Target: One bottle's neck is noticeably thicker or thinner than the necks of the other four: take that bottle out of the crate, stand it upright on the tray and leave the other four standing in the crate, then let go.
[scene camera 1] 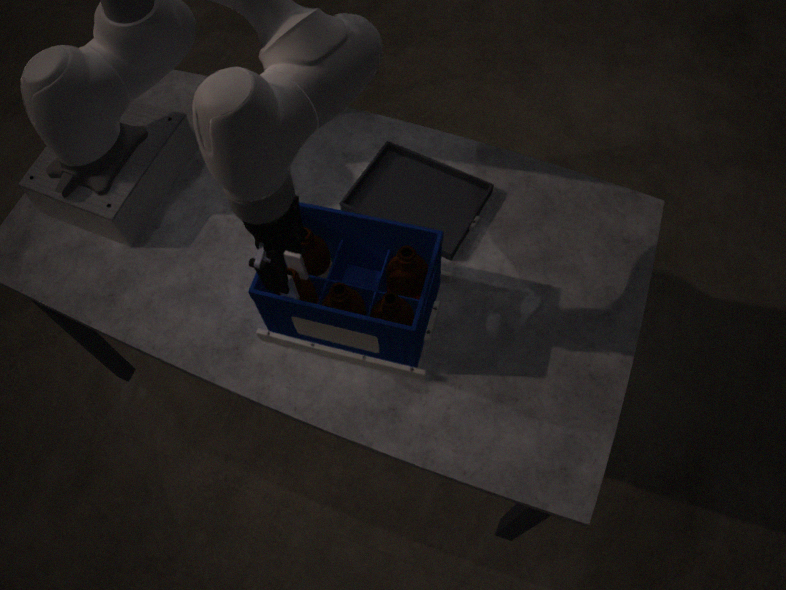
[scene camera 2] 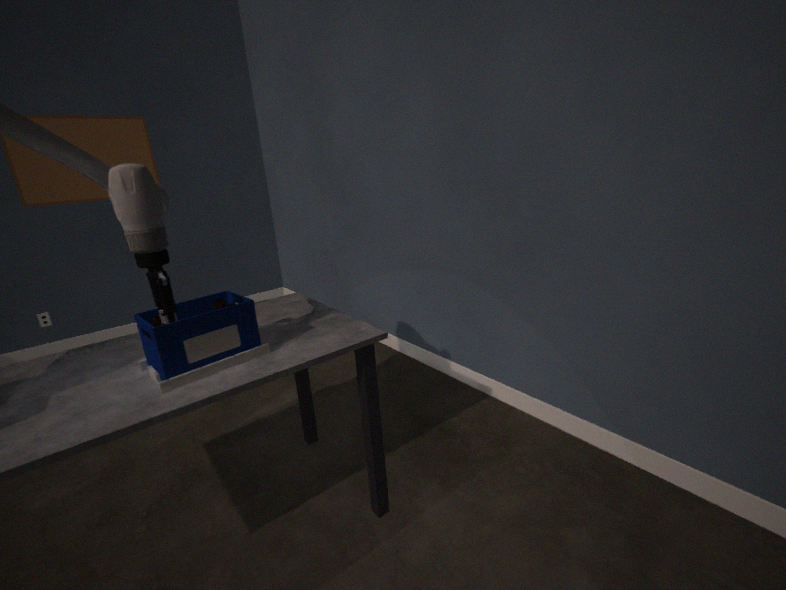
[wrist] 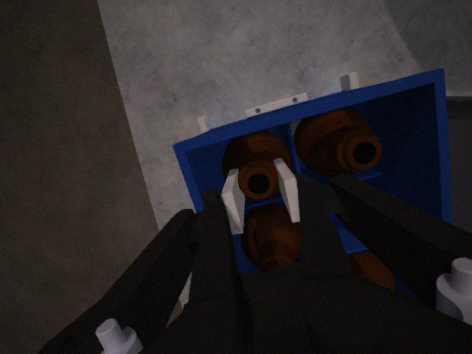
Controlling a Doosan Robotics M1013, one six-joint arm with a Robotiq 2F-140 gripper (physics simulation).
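Places are measured from the arm's base along level axes (x ahead, y up, z right), in millimetres.
Where they show: gripper, fingertip midpoint: (scene camera 1: 295,286) (wrist: 258,179); arm's base, link origin: (scene camera 1: 97,153).
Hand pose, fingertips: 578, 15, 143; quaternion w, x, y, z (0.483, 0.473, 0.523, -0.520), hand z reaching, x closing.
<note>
Each offset is from my fingertips to the top centre of the thing, as dx, dy, dz. "spot": to the spot under its first point. Level surfaces: height alone.
The blue crate {+77, +49, -52} (scene camera 1: 279,311) (scene camera 2: 168,349) (wrist: 312,108) holds five brown bottles. My gripper (scene camera 1: 291,277) (scene camera 2: 166,317) (wrist: 258,179) points down into it, shut on the neck of the near-left corner bottle {-7, +37, +1} (scene camera 1: 307,289) (wrist: 256,145), which is upright. The back-left bottle {-19, +37, -81} (scene camera 1: 317,255) (wrist: 330,135), near-middle bottle {+83, +37, -5} (scene camera 1: 341,295) (wrist: 271,235), near-right bottle {+166, +37, -19} (scene camera 1: 392,308) and back-right bottle {+158, +37, -108} (scene camera 1: 406,271) stand in their compartments. The back-middle compartment is empty. The dark grey tray {spot: +81, -121, -345} (scene camera 1: 415,190) (wrist: 462,155) lies behind the crate. Fingers partly hide the held neck in scene camera 1; its thickness is hard to compare.
The crate stands on the grey table {dy -126} (scene camera 1: 495,406) (scene camera 2: 304,342) between low white strips {spot: +96, -96, +44} (scene camera 1: 342,351). Its high walls and inner dividers surround the bottles. The tray has a raised rim. The arm's base plate (scene camera 1: 114,184) is at the table's left end.
</note>
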